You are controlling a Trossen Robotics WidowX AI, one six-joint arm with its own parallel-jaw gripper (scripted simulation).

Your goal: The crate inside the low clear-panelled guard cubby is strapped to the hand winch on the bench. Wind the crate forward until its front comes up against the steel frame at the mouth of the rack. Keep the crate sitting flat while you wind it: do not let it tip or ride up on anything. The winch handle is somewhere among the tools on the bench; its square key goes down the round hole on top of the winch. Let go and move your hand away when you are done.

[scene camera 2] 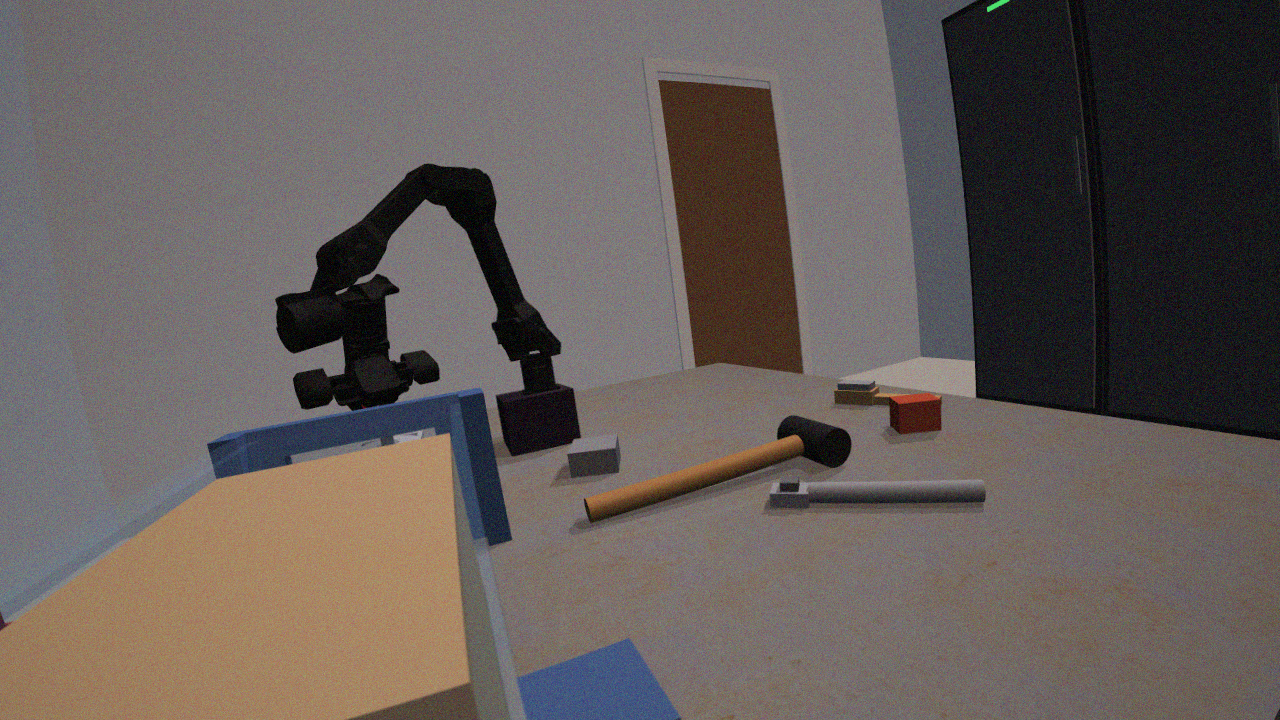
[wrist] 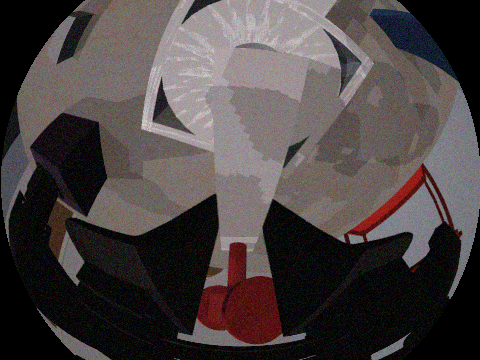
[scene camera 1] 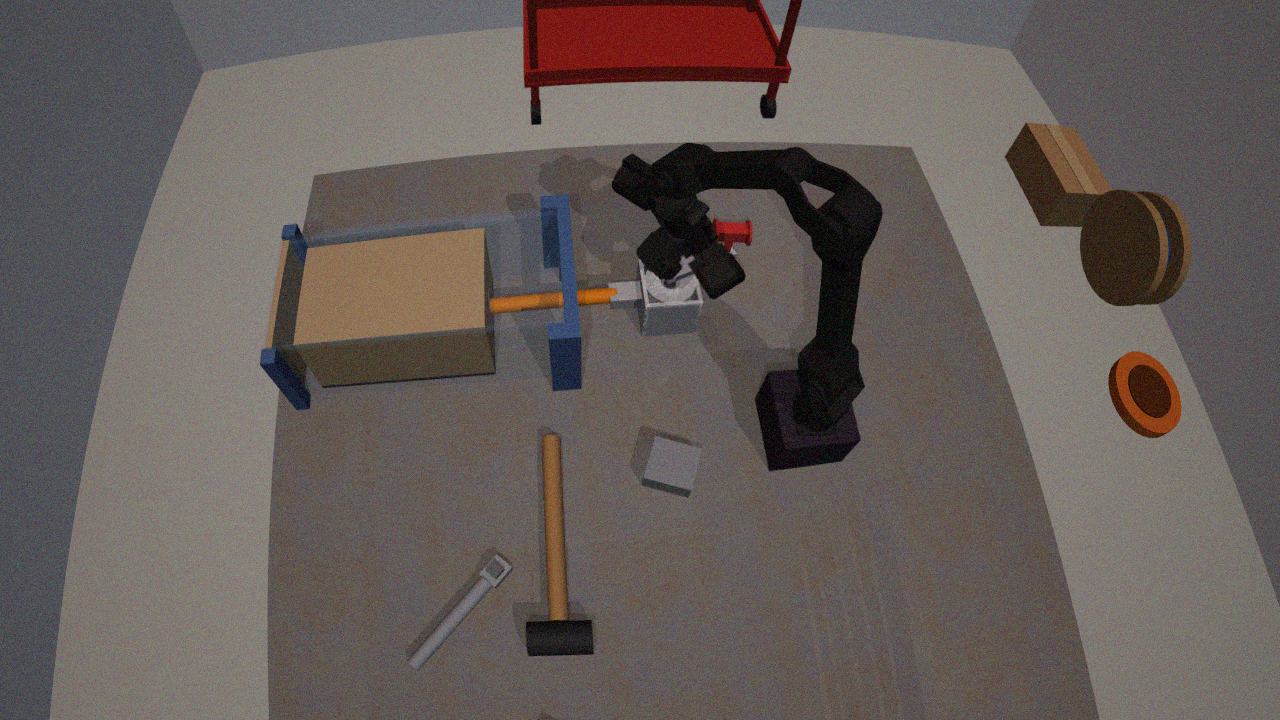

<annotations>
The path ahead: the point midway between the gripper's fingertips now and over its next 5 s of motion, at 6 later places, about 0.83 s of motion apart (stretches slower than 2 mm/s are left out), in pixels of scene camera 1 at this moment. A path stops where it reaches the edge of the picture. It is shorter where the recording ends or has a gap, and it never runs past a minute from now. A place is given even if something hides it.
My gripper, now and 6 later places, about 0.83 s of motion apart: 707, 262; 708, 267; 707, 268; 711, 219; 725, 219; 733, 227; 728, 244
</annotations>
